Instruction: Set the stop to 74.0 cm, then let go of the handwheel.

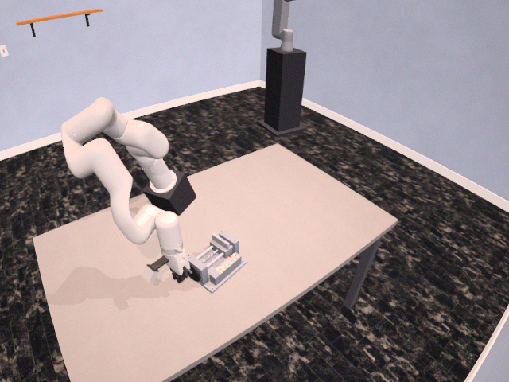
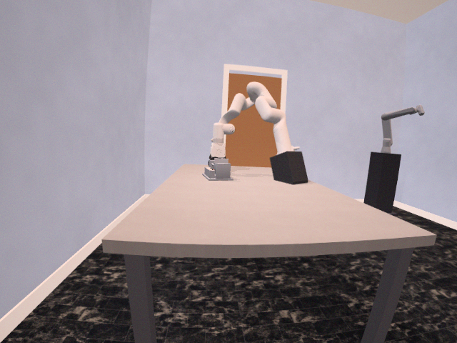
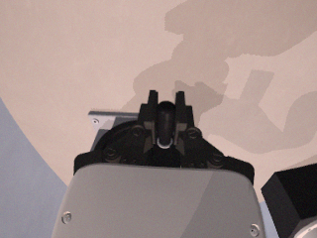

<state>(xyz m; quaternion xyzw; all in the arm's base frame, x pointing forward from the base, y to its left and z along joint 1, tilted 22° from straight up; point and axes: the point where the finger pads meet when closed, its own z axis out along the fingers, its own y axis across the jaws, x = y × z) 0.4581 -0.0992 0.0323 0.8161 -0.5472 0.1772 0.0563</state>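
Now: the black handwheel 2 cm to the left of my hand. The rest, counted from my hand: handwheel knob 1 cm to the left; then sliding stop block 20 cm to the left, 3 cm behind, 3 cm above.
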